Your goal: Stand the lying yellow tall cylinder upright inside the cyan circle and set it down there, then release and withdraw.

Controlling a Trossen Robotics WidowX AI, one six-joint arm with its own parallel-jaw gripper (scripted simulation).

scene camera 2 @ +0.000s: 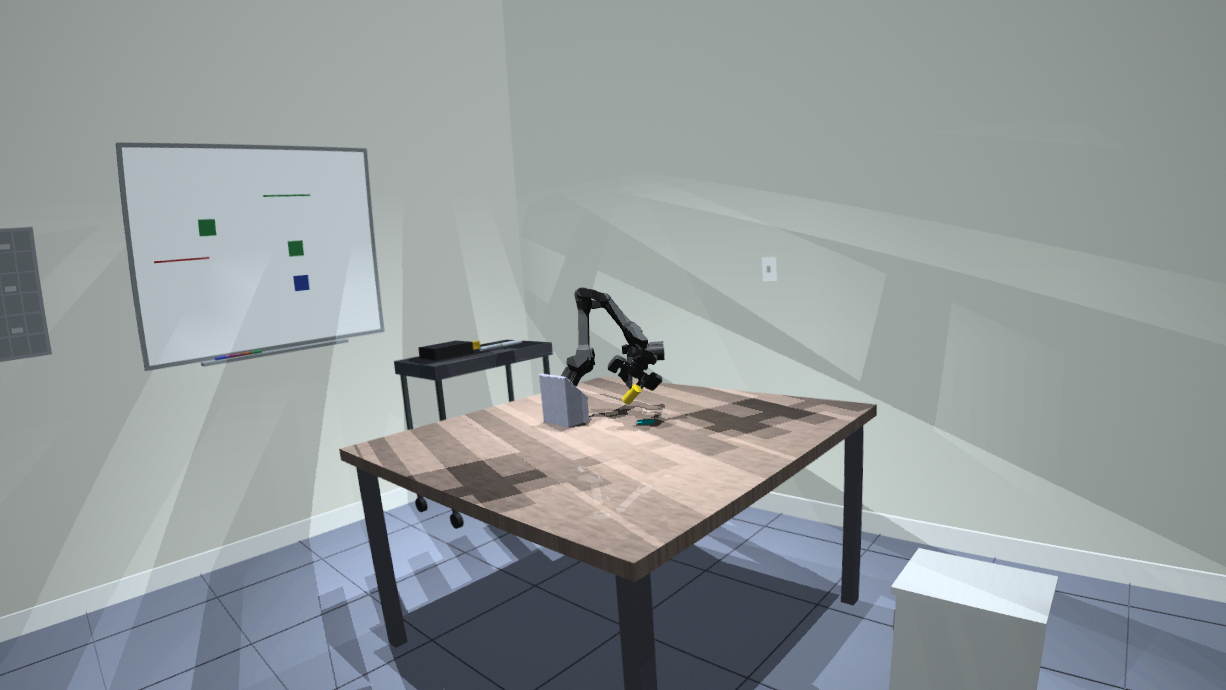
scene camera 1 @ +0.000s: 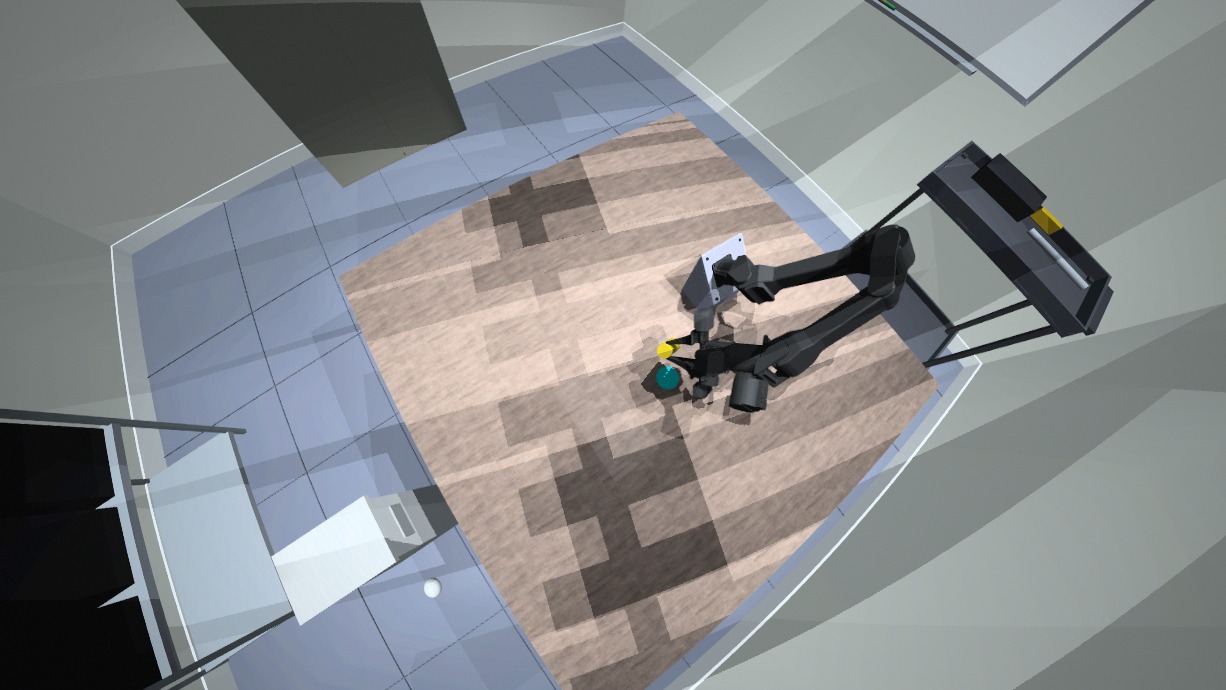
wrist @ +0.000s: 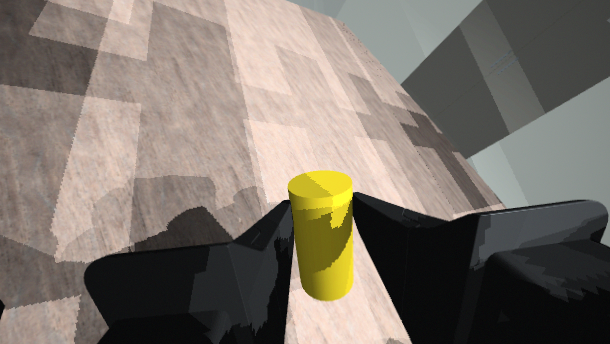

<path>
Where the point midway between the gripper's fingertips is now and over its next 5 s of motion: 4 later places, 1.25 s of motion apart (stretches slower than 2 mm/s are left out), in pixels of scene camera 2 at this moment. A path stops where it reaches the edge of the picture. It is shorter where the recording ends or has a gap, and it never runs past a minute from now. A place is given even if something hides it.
My gripper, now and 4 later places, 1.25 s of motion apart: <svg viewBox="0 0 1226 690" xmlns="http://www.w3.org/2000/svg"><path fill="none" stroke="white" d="M635 390L638 386L642 380L643 374L645 392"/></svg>
</path>
